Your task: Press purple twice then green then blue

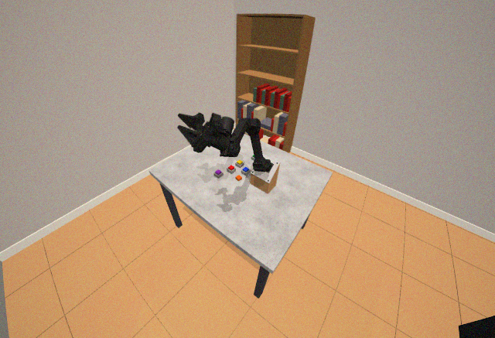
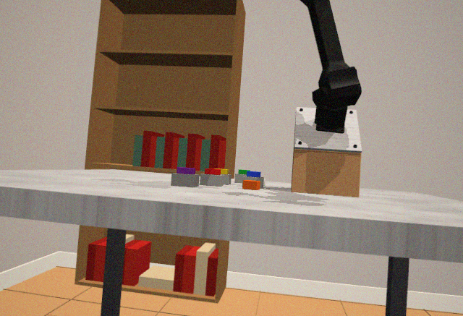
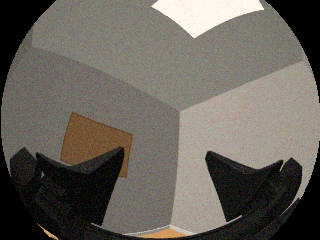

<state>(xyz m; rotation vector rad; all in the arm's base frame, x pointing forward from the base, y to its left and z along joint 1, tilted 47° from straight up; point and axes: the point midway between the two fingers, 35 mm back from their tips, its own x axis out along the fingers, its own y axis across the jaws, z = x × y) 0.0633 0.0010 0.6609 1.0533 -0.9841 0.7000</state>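
My gripper tip is now 25 cm short of the purple button, 35 cm to the left of it and 61 cm above it. From my gripper tip the other things lie so: blue button 13 cm ahead, 50 cm to the right, 61 cm below; then red button 21 cm ahead, 45 cm to the right, 61 cm below; then orange block 12 cm ahead, 42 cm to the right, 63 cm below.
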